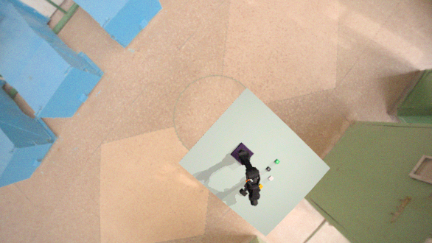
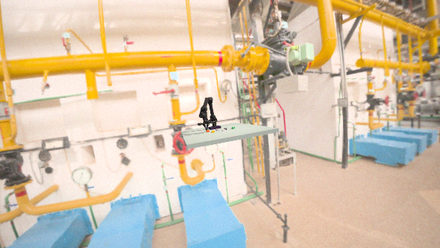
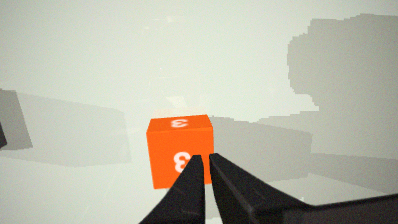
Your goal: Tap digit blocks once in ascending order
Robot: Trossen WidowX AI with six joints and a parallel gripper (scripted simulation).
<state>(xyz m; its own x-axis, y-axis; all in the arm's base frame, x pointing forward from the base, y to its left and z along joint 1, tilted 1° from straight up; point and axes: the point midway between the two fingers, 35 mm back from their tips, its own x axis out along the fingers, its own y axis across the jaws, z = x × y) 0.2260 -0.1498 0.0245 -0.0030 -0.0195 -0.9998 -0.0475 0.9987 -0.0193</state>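
My gripper tip is now 1 cm to the right of the orange block and 1 cm above it. Round my gripper tip: yellow block: 12 cm ahead, 5 cm to the left, 1 cm below; then white block: 17 cm to the left, 13 cm ahead, 1 cm below; then dark block: 21 cm to the left, 5 cm ahead, 1 cm below.
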